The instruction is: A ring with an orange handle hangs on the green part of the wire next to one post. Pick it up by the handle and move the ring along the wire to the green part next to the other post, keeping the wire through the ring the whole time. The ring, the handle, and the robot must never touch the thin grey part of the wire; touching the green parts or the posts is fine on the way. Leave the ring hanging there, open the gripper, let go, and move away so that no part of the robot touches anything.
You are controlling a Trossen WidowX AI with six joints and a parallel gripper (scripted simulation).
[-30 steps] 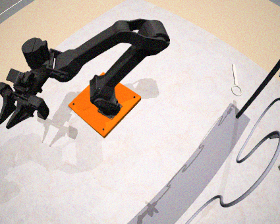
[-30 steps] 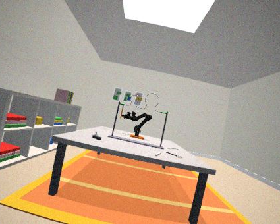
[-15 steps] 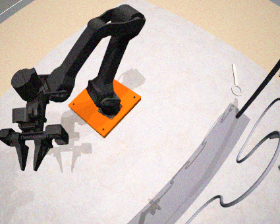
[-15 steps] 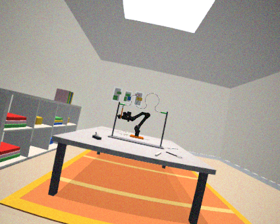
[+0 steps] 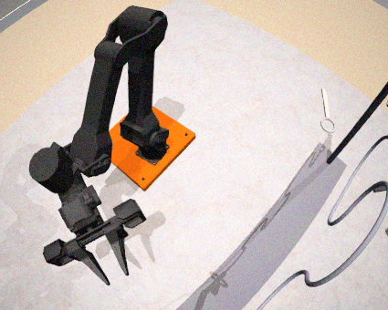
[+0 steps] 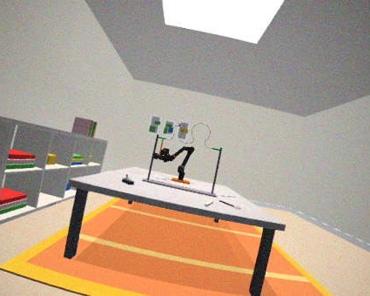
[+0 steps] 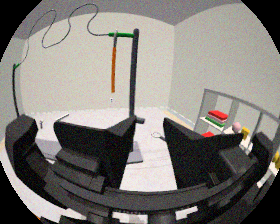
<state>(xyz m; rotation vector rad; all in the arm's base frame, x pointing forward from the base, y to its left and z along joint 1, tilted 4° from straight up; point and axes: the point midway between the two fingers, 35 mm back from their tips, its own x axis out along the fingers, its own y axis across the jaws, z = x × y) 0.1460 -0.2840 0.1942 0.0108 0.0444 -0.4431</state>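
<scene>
Now: the ring tool with orange handle 160 mm ahead of my gripper tip, 20 mm to the left of it and 110 mm above it. From my gripper tip the other things lie so: ring tool (200 mm ahead, 700 mm to the left, 220 mm below); then white block (580 mm ahead, 410 mm to the left, 220 mm below).
</scene>
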